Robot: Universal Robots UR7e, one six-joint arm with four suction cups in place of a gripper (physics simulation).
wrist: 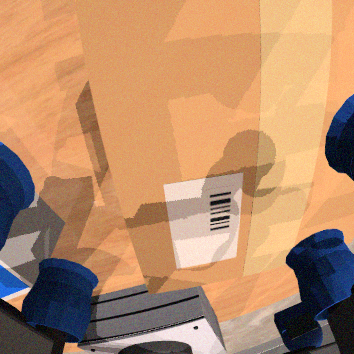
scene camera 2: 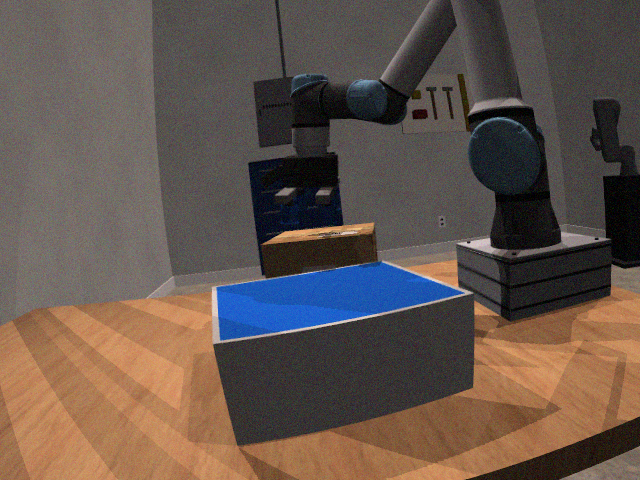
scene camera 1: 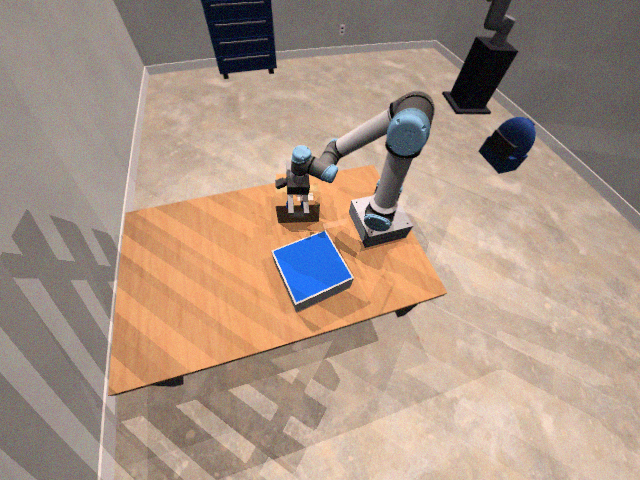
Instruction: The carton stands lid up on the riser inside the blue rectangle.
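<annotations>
A brown carton is visible in scene camera 1, in scene camera 2 [293, 252] and in the wrist view. On the carton, [scene camera 1: 281, 194] and [wrist: 235, 27] are the same spot.
</annotations>
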